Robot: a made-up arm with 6 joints.
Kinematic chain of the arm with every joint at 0, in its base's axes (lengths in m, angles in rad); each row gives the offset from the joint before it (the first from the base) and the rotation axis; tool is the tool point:
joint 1: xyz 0 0 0.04 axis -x
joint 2: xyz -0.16 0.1 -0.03 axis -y
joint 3: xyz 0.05 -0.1 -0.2 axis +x
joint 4: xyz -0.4 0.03 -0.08 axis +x
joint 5: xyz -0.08 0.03 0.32 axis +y
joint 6: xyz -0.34 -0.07 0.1 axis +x
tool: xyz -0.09 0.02 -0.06
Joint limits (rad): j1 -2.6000..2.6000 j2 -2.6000..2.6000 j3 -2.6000..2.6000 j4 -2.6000..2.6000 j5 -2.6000..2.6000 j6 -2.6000..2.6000
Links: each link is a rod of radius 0.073 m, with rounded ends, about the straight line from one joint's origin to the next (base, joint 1, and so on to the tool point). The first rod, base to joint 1, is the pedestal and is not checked.
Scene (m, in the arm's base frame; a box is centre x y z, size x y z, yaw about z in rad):
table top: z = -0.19
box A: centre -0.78 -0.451 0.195 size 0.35 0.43 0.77 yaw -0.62
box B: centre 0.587 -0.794 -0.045 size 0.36 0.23 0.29 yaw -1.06
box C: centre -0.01 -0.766 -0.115 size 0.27 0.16 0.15 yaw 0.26
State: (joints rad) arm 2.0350 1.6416 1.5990 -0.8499 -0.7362 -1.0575
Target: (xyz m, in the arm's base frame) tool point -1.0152 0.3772 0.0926
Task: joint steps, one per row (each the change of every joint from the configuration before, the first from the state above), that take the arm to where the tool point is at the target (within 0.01 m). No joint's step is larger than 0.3 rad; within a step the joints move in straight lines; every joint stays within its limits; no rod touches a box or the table.
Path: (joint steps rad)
1: 0.0759 -0.1764 0.0701 0.2479 0.2510 -0.1489
2: 0.0759 -0.1765 0.0700 0.2480 0.2511 -0.1489
3: 0.0759 -0.1764 0.0701 0.2479 0.2510 -0.1489
4: 0.0563 -0.2511 0.0424 -0.0921 0.0008 0.0261
5: 0.0562 -0.2512 0.0424 -0.0920 0.0008 0.0261
6: 0.0562 -0.2511 0.0424 -0.0921 0.0008 0.0260
7: 0.0562 -0.2512 0.0424 -0.0920 0.0008 0.0261
8: 0.0562 -0.2511 0.0424 -0.0921 0.0008 0.0260
9: 0.0562 -0.2512 0.0425 -0.0921 0.0008 0.0261

